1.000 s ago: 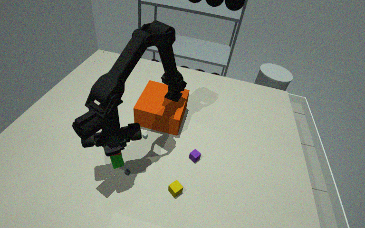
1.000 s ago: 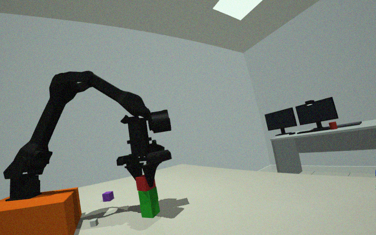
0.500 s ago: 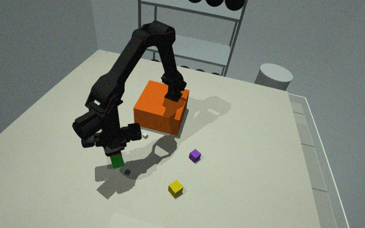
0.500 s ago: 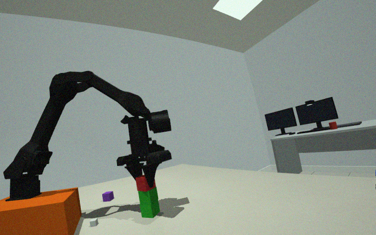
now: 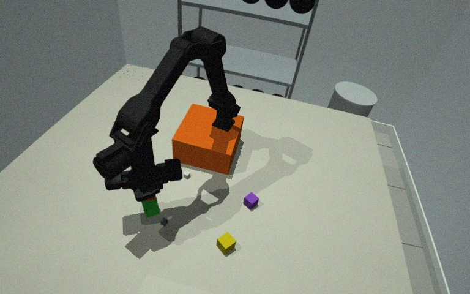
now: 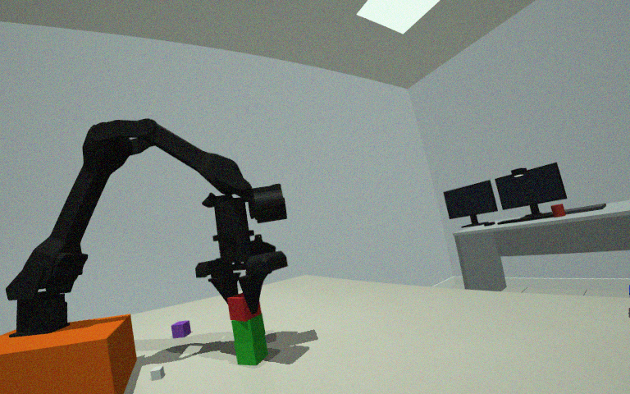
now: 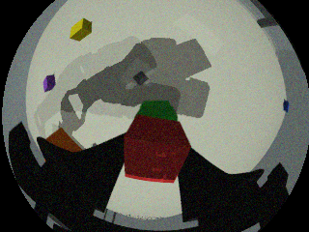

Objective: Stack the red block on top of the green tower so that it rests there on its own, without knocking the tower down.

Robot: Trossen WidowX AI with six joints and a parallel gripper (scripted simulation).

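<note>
My gripper tip is now 1 cm below the red block. Round my gripper tip: small grey cube: 2 cm ahead, 6 cm to the left, 8 cm below; then purple block: 16 cm behind, 26 cm to the left, 7 cm below; then yellow block: 25 cm to the left, 7 cm below.
</note>
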